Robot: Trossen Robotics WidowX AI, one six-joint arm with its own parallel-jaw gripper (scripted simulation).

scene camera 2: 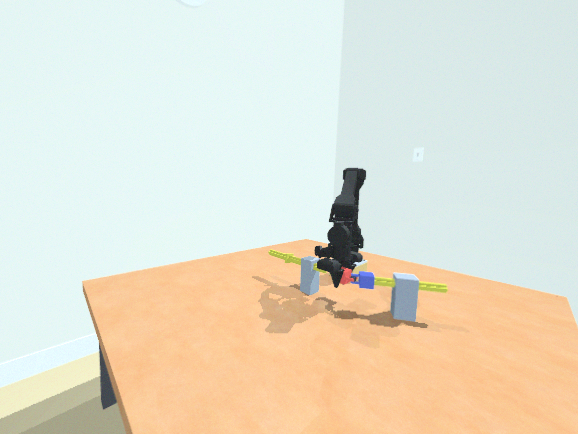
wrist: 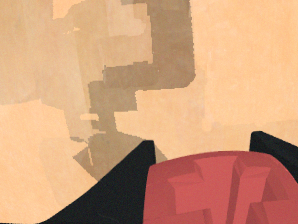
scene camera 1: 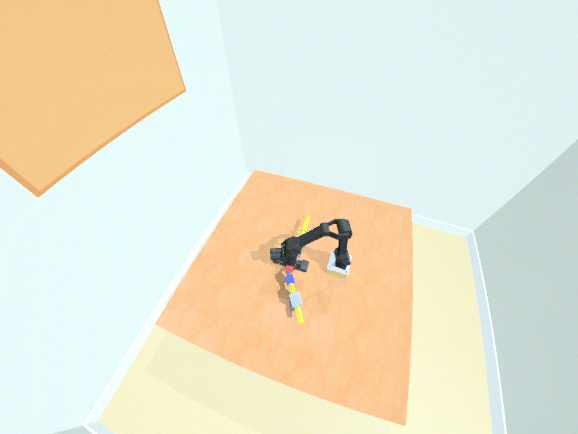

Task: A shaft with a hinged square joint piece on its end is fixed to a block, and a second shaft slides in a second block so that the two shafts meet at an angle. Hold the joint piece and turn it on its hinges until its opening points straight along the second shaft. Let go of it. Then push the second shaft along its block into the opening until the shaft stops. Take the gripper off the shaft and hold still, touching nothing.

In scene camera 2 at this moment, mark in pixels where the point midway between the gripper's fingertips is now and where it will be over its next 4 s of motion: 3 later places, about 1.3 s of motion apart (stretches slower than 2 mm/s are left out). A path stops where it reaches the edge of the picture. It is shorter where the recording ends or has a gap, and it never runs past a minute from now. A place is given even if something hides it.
My gripper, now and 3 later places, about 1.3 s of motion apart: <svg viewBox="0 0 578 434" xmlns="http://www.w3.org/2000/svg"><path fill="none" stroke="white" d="M339 285L340 263L341 238L324 248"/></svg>
